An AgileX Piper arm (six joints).
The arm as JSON. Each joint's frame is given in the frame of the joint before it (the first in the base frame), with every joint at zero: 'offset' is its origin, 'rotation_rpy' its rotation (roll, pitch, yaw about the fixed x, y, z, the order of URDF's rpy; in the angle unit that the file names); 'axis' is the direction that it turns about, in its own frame. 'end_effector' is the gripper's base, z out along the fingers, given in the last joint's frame.
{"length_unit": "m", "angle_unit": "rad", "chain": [
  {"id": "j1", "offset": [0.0, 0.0, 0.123], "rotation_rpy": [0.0, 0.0, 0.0], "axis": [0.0, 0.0, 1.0]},
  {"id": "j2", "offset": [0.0, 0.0, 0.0], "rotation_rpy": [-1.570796, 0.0, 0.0], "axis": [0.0, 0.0, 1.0]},
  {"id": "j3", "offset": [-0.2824, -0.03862, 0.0], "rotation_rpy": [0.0, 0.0, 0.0], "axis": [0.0, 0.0, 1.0]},
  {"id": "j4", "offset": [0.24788, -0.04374, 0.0], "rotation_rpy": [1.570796, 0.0, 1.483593], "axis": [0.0, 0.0, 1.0]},
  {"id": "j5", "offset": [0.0, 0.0, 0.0], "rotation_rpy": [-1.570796, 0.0, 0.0], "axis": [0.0, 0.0, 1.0]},
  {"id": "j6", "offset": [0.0, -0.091, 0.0], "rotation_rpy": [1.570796, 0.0, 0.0], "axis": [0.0, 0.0, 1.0]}
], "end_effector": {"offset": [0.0, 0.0, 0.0], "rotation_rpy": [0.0, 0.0, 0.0]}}
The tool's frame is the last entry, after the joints.
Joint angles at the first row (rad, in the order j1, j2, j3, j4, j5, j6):
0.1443, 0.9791, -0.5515, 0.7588, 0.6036, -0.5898
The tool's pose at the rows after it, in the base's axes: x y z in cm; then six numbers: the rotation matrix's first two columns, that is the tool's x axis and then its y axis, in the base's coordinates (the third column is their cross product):
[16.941 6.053 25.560 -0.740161 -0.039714 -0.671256 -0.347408 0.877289 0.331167]
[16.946 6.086 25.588 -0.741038 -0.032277 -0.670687 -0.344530 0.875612 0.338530]
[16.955 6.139 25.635 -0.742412 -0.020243 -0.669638 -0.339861 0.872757 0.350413]
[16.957 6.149 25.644 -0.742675 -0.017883 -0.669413 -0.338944 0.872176 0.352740]
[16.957 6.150 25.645 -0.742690 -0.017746 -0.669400 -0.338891 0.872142 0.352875]
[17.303 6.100 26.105 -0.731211 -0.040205 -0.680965 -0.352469 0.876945 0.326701]
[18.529 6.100 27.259 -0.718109 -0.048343 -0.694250 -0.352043 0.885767 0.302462]
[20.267 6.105 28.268 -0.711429 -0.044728 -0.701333 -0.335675 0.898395 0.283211]
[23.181 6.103 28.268 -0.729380 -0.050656 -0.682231 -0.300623 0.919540 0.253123]
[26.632 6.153 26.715 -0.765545 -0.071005 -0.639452 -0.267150 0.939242 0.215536]
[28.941 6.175 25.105 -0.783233 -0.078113 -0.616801 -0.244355 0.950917 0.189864]
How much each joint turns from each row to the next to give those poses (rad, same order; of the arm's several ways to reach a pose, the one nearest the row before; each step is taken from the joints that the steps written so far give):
0.0000, 0.0000, 0.0000, 0.0000, 0.0000, 0.0000
0.0000, 0.0000, 0.0000, 0.0085, 0.0000, 0.0000
0.0000, 0.0000, 0.0000, 0.0138, 0.0000, 0.0000
0.0000, 0.0000, 0.0000, 0.0027, 0.0000, -0.0001
0.0000, 0.0000, 0.0000, 0.0002, 0.0000, 0.0001
0.0000, 0.0076, -0.0232, -0.0294, 0.0020, 0.0027
0.0001, 0.0359, -0.0646, -0.0458, -0.0002, 0.0327
-0.0001, 0.0574, -0.0739, -0.0490, -0.0104, 0.0452
0.0000, 0.1142, -0.0872, -0.0796, -0.0219, 0.0632
0.0000, 0.1503, -0.0770, -0.0788, -0.0306, 0.0483
0.0000, 0.1039, -0.0415, -0.0393, -0.0416, 0.0220

